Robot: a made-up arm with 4 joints.
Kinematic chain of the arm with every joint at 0, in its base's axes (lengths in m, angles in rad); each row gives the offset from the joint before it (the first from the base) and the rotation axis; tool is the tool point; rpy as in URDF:
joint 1: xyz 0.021 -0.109 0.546 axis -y
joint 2: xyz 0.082 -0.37 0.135 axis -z
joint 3: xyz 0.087 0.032 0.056 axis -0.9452 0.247 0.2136
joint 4: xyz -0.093 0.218 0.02 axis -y
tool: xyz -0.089 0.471 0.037 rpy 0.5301 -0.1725 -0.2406
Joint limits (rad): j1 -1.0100..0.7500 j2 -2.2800..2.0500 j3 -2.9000..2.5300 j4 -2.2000..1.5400
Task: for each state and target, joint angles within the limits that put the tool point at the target. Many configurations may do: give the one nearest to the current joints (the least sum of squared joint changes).
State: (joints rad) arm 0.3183 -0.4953 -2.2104 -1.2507
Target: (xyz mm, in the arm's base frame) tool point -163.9 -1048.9 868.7
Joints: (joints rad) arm 0.1303 -0.1603 -2.9000 -1.3031
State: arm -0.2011 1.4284 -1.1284 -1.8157
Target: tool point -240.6 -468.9 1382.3
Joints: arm 0.3418 1.4164 -1.6484 -1.8033
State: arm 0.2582 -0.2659 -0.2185 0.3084
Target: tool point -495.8 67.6 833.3
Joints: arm 0.5881 -0.4924 -0.5122 0.2600
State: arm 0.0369 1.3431 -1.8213 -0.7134
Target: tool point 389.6 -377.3 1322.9
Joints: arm -0.4703 1.3028 -1.7558 -0.7641
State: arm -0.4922 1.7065 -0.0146 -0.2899
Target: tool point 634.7 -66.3 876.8
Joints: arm 0.2666 1.1180 0.1817 -0.2323
